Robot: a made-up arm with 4 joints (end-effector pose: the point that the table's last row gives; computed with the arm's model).
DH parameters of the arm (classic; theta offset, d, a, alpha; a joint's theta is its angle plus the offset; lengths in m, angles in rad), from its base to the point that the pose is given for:
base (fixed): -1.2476 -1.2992 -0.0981 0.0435
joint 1: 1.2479 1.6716 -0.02 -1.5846
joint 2: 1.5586 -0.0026 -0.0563 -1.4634
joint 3: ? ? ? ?
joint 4: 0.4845 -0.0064 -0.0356 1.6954
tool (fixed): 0.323 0.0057 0 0
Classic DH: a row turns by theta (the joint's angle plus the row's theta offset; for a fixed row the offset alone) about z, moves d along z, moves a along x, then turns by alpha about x.
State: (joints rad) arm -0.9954 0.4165 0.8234 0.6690
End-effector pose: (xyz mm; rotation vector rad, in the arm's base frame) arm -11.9 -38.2 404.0 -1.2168 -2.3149 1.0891
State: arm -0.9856 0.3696 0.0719 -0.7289
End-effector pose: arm -52.7 -32.7 462.2 1.0770 1.3310 -0.6149
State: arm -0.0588 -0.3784 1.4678 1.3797
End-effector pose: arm -27.3 71.4 481.1 1.1064 1.9735 -2.0248
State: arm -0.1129 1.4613 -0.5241 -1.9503
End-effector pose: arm -24.7 18.9 327.4 0.8427 1.2446 -0.2639
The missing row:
joint 3: 0 -0.0958 -0.0387 1.4634
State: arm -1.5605 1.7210 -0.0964 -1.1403
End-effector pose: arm -123.1 -22.7 275.0 2.3255 1.4698 -0.5655
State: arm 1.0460 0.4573 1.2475 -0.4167
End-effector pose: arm -89.5 198.2 401.7 -1.6008 1.1576 -0.1437
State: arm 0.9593 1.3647 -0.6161 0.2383
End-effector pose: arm 11.2 127.2 283.0 0.1387 -2.7293 0.1923
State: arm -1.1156 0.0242 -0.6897 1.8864
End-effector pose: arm -81.7 -27.8 429.6 -1.3213 -2.1697 -1.0429
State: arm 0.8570 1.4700 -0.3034 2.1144
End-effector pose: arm -45.1 95.4 272.4 0.2258 -0.7325 0.8801
